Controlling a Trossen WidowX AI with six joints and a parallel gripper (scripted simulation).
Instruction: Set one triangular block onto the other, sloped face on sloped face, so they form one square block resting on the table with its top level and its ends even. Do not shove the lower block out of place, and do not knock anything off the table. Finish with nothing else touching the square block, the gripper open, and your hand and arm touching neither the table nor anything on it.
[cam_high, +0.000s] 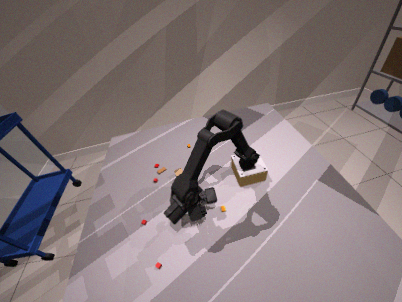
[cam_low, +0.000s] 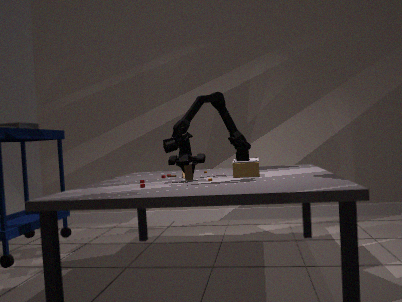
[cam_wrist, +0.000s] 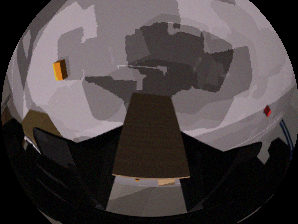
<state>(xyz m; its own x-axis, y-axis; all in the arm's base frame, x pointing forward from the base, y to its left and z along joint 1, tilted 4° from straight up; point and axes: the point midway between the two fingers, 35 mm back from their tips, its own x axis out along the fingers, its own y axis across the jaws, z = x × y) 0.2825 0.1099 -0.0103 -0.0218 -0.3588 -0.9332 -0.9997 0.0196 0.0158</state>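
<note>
My gripper tip is now 10 mm below the tan triangular block.
</note>
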